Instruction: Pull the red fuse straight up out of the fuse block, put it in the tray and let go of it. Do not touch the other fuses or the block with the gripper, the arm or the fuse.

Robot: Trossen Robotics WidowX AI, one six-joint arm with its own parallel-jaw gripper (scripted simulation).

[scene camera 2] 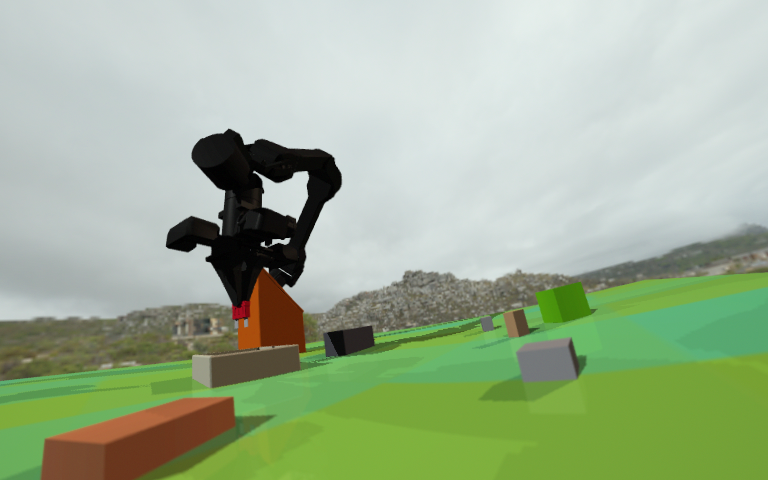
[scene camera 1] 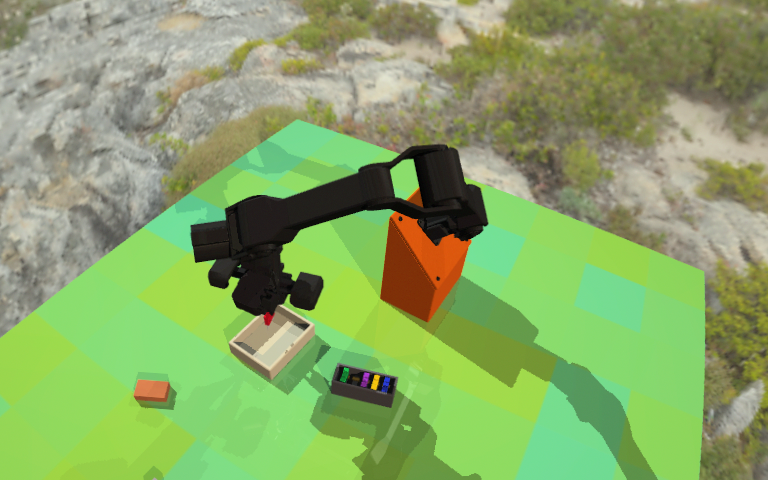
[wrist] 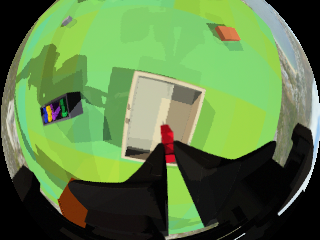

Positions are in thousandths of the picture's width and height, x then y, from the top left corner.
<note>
My gripper (scene camera 2: 313, 639) carries a red fuse. Further things: a green cube (scene camera 2: 736, 632) and a tray (scene camera 1: 350, 732).
My gripper also shows in scene camera 1 (scene camera 1: 351, 653) and in the wrist view (wrist: 527, 610). The tray also shows in scene camera 2 (scene camera 2: 278, 772) and in the wrist view (wrist: 480, 410). Scene camera 1 does not show the green cube: it is out of frame. The wrist view does not show the green cube: it is out of frame.
</note>
